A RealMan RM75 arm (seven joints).
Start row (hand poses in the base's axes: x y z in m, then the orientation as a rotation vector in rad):
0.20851 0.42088 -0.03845 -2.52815 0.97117 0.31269
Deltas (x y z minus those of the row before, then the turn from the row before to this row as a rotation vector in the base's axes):
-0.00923 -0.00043 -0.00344 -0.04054 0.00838 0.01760
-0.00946 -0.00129 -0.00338 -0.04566 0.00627 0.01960
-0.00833 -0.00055 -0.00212 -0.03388 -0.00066 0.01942
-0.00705 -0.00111 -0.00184 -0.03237 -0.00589 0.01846
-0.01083 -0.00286 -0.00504 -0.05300 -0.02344 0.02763
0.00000 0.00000 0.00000 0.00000 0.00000 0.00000
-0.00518 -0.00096 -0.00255 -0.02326 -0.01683 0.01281
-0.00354 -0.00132 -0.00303 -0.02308 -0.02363 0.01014
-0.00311 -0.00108 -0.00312 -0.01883 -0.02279 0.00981
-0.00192 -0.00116 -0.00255 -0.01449 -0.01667 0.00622
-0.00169 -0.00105 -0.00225 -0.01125 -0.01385 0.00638
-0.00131 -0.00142 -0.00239 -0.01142 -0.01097 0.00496
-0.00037 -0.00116 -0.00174 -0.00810 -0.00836 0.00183
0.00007 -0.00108 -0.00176 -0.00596 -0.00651 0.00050
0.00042 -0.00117 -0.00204 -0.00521 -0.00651 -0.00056
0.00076 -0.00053 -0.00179 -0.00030 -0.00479 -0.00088
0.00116 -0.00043 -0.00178 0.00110 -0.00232 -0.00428
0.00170 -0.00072 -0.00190 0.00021 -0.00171 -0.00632
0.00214 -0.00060 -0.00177 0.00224 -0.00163 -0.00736
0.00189 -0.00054 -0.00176 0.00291 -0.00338 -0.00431
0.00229 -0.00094 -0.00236 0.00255 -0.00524 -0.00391
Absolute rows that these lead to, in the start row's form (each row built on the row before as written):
0.19928 0.42045 -0.04189 -2.57521 0.96826 0.31207
0.18982 0.41916 -0.04527 -2.62787 0.96360 0.30692
0.18149 0.41861 -0.04739 -2.66918 0.95169 0.29689
0.17444 0.41750 -0.04923 -2.70798 0.93836 0.27980
0.16361 0.41464 -0.05427 -2.76804 0.91506 0.23124
0.16361 0.41464 -0.05427 -2.76804 0.91506 0.23124
0.15843 0.41368 -0.05682 -2.79351 0.90184 0.20034
0.15489 0.41236 -0.05985 -2.81600 0.89036 0.15910
0.15178 0.41128 -0.06297 -2.83403 0.87781 0.12036
0.14986 0.41012 -0.06552 -2.84710 0.87002 0.09141
0.14817 0.40907 -0.06777 -2.85758 0.86148 0.06771
0.14686 0.40765 -0.07016 -2.86802 0.85546 0.04781
0.14649 0.40649 -0.07190 -2.87447 0.85345 0.03261
0.14656 0.40541 -0.07366 -2.87872 0.85310 0.02079
0.14698 0.40424 -0.07570 -2.88177 0.85407 0.00915
0.14774 0.40371 -0.07749 -2.88051 0.85457 0.00203
0.14890 0.40328 -0.07927 -2.87709 0.86005 -0.00128
0.15060 0.40256 -0.08117 -2.87374 0.86878 -0.00431
0.15274 0.40196 -0.08294 -2.86806 0.87850 -0.00645
0.15463 0.40142 -0.08470 -2.86263 0.88334 -0.01047
0.15692 0.40048 -0.08706 -2.85721 0.88733 -0.01725

